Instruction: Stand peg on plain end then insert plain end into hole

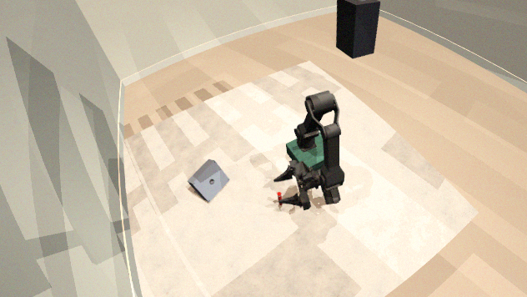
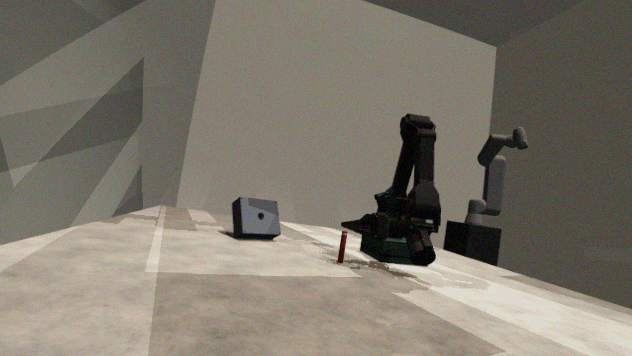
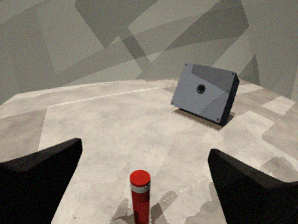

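The red peg lies 1 cm behind my gripper tip, 1 cm to the left of it and 4 cm below it. Also, from my gripper tip: grey sloped panel: 22 cm ahead, 18 cm to the right, 4 cm below.
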